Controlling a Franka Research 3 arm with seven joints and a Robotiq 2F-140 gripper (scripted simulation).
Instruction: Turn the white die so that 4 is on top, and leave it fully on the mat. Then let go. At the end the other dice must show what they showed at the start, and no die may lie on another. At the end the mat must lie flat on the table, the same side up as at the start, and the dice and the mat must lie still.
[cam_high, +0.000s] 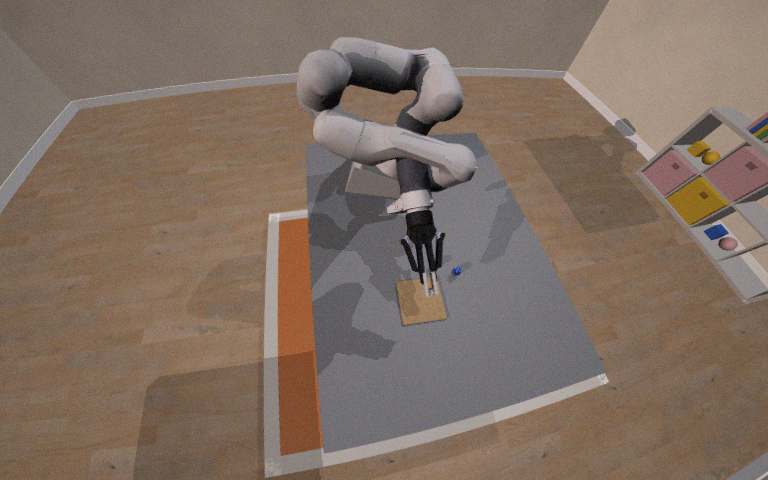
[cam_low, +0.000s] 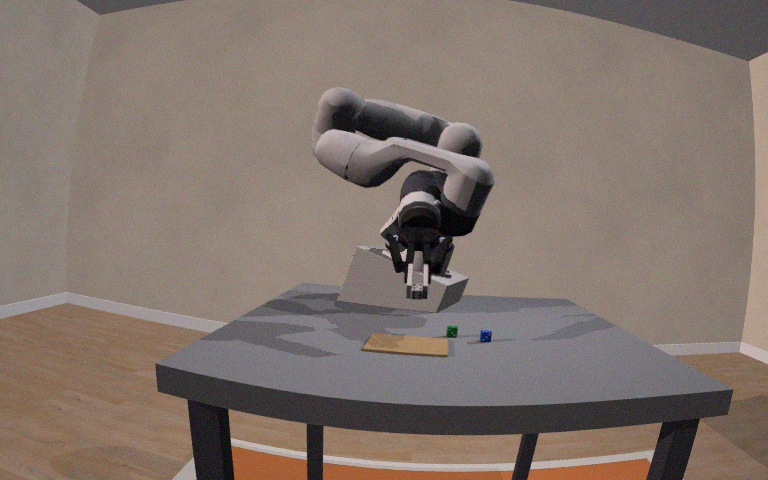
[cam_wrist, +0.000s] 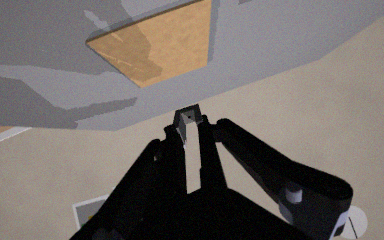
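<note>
My hand is 110 mm above the tan mat, 10 mm to the left of it and 10 mm short of it. From my hand the other things lie so: green die (100 mm below, 100 mm behind, 80 mm to the left); white die (20 mm below, 20 mm ahead); blue die (140 mm to the left, 100 mm below, 60 mm behind).
</note>
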